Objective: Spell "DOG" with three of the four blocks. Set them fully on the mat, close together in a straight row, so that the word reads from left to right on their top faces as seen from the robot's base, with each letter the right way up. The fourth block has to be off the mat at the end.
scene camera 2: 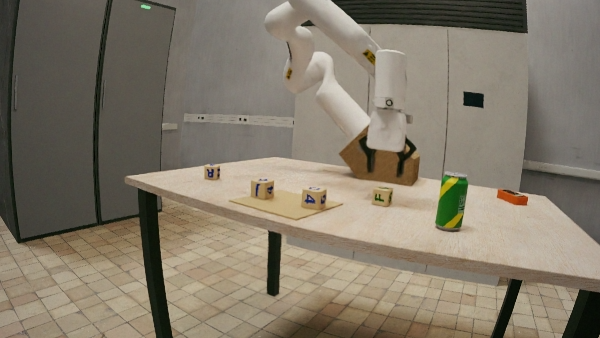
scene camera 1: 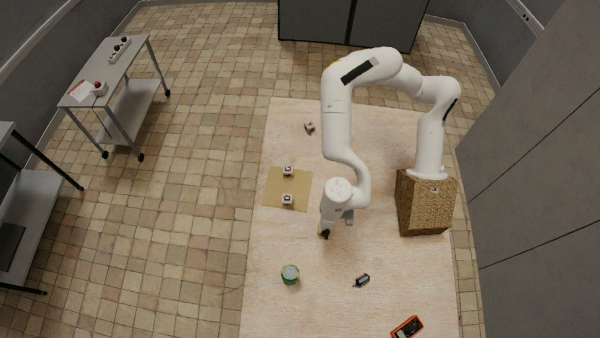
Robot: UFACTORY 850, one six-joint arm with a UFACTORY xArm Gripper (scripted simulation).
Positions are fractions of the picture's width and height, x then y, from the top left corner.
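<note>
Tan mat (scene camera 1: 0.50,0.55) seen. Tan mat (scene camera 2: 0.48,0.61) too.
</note>
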